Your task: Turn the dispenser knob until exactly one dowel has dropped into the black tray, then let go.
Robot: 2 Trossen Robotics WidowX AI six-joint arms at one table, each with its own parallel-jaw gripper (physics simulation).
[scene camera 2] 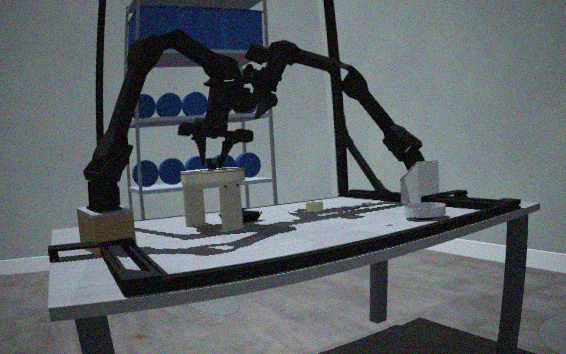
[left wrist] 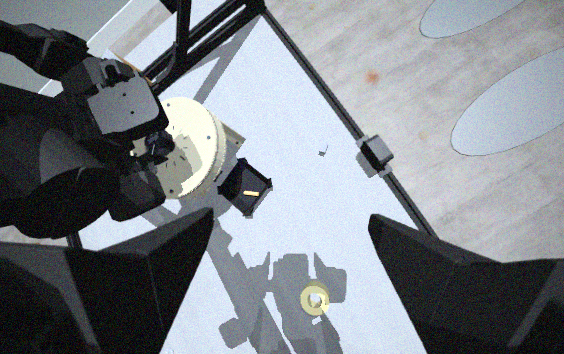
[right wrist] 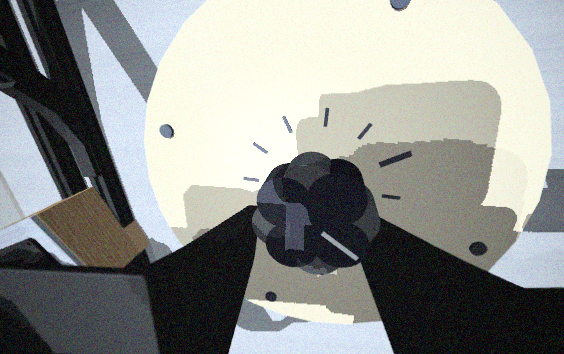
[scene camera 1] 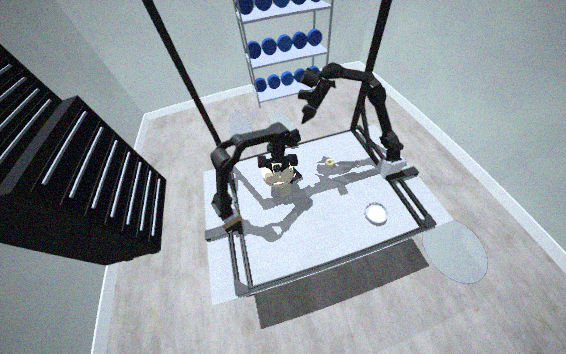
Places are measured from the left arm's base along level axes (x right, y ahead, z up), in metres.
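Where they show: left gripper, between the fingertips: [scene camera 2: 253,113] [left wrist: 292,218] [scene camera 1: 304,120]; right gripper, between the fingertips: [scene camera 2: 211,167] [right wrist: 306,218] [scene camera 1: 276,171]; left arm's base, origin of its link: [scene camera 2: 418,169] [scene camera 1: 393,159]; right arm's base, origin of its link: [scene camera 2: 103,208] [scene camera 1: 225,212].
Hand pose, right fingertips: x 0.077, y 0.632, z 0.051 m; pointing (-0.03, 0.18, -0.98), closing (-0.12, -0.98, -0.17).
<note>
Things, the pixels of their top centre, and the offset from my right fingertips.
- dispenser, centre of its top: [right wrist: 317,189] [left wrist: 169,146] [scene camera 2: 212,169] [scene camera 1: 277,170] dx +0.011, dy -0.005, dz -0.005 m
- black tray, centre of its top: [left wrist: 243,186] [scene camera 2: 240,212] dx +0.046, dy -0.087, dz -0.128 m
- light tan dowel, centre of its top: [left wrist: 250,193] dx +0.048, dy -0.103, dz -0.142 m
- yellow ring, centre of its top: [left wrist: 314,300] [scene camera 2: 314,202] [scene camera 1: 329,161] dx +0.067, dy -0.329, dz -0.127 m
- round white dish, centre of its top: [scene camera 2: 425,205] [scene camera 1: 376,211] dx -0.301, dy -0.427, dz -0.120 m
The dispenser [scene camera 1: 270,177] [scene camera 2: 191,179] [left wrist: 197,117] [right wrist: 240,75] is a round cream drum on legs, with dark tick marks on its top. Its dark lobed knob [right wrist: 315,200] has a white line. My right gripper [scene camera 2: 212,163] [right wrist: 306,218] points down at the top and is shut on the knob, one finger on each side. The black tray [scene camera 2: 254,216] [left wrist: 231,188] sits on the table beside the drum. One light tan dowel [left wrist: 251,193] lies inside it in the left wrist view. My left gripper [scene camera 1: 304,121] [scene camera 2: 259,116] [left wrist: 292,218] is open and empty, high above the table.
A yellow ring [scene camera 1: 329,162] [scene camera 2: 314,206] [left wrist: 306,300] lies on the table, away from the tray. A round white dish [scene camera 1: 367,214] [scene camera 2: 425,212] lies near the left arm's base. Dark frame rails edge the table. My right arm hangs over the dispenser.
</note>
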